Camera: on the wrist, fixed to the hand. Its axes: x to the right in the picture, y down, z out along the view.
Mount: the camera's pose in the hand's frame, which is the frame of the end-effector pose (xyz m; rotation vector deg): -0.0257 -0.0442 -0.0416 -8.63 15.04 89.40
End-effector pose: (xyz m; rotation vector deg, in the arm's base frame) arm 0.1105 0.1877 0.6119 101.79 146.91 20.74
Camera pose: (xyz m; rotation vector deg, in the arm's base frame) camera 0.0735 0.1414 0.6407 -158.19 -27.82 -33.65
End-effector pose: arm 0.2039 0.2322 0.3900 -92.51 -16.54 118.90
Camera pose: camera 0.2591 0.2519 0.4202 86.69 -46.34 -91.52
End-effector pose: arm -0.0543 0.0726 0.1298 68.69 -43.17 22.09
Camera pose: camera -0.0309 0.0994 0.0743 10.00 -76.86 95.95
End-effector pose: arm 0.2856 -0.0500 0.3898 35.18 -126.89 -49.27
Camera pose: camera 0.3408 -0.0804 0.3704 -55.39 -93.38 -3.29
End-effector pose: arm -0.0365 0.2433 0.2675 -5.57 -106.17 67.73
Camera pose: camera 0.0250 0.2352 0.2897 -110.56 -82.36 103.18
